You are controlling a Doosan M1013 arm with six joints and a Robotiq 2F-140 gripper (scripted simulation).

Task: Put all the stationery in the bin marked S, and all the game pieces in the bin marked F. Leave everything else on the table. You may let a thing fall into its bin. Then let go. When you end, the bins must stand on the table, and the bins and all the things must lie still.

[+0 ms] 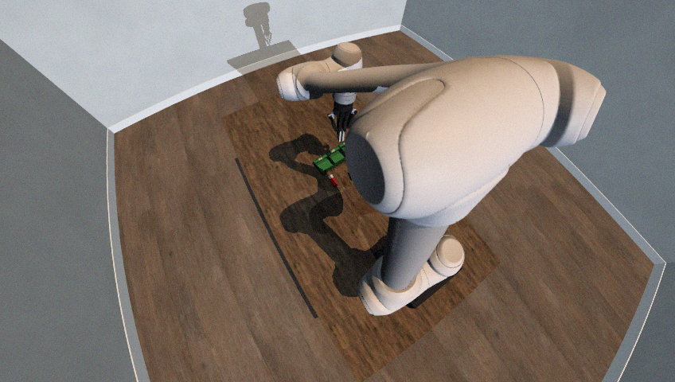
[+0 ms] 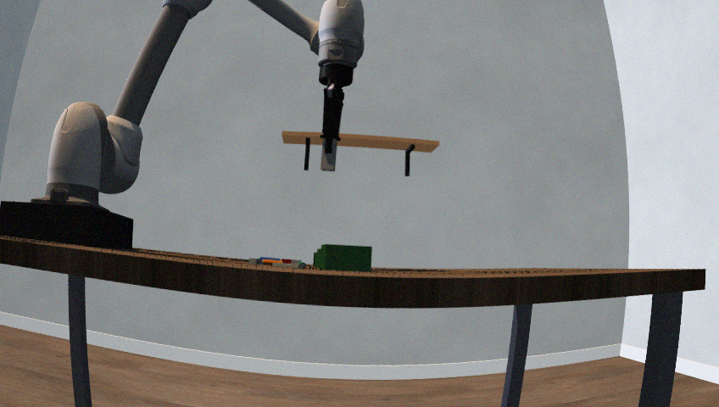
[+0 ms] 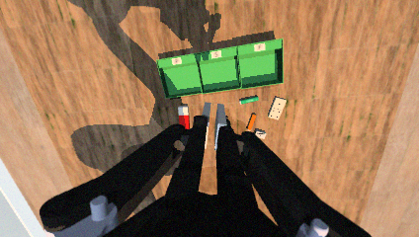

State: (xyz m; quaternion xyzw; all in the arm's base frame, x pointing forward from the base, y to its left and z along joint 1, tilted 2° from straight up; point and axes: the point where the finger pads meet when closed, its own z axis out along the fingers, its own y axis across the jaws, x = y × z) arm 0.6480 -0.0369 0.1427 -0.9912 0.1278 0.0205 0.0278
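My gripper is now 21 cm above the green bin, 3 cm short of it and 1 cm to the left of it. Round my hand: green cylinder (23 cm below, 7 cm to the right, 5 cm behind); red block (23 cm below, 9 cm to the left, 7 cm behind); blue piece (23 cm below, 11 cm behind).
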